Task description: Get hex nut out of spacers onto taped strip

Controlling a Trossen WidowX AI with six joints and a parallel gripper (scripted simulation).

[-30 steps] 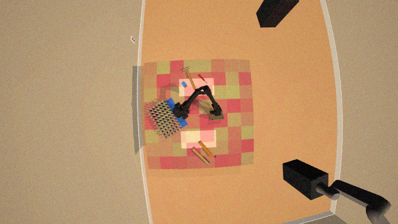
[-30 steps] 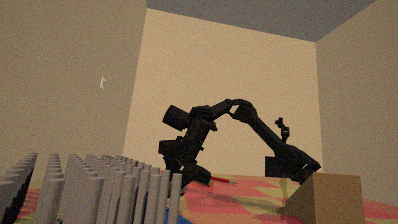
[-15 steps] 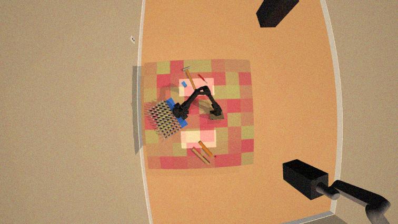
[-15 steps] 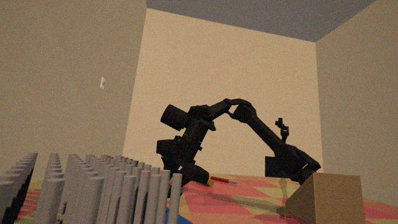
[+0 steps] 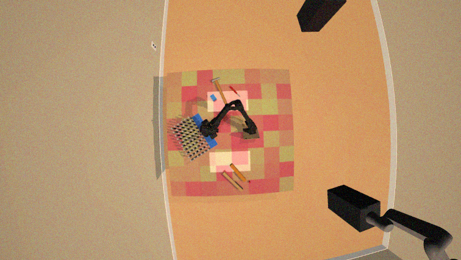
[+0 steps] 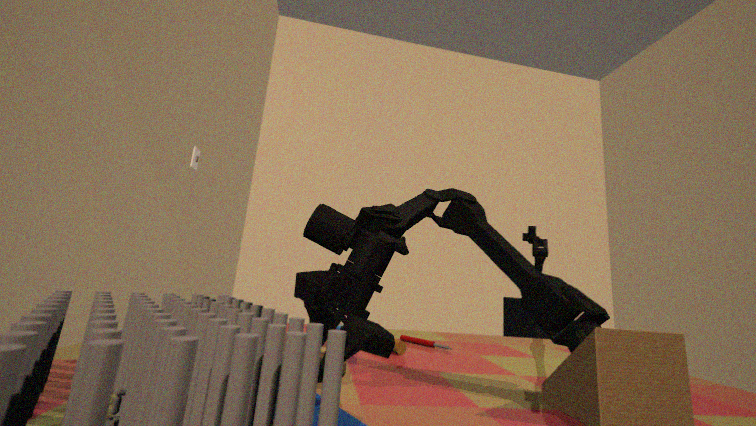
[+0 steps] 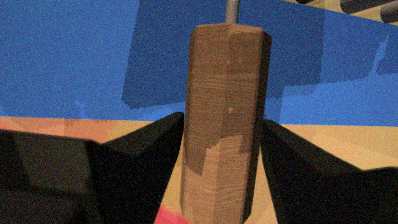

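My gripper tip is 30 mm short of the blue taped strip, 30 mm above it and 20 mm to the right of it. Round my gripper tip: red screwdriver: 340 mm behind, 300 mm to the right, 20 mm below; blue block: 290 mm to the right, 110 mm behind, 10 mm below; hook tool: 100 mm ahead, 40 mm to the left.
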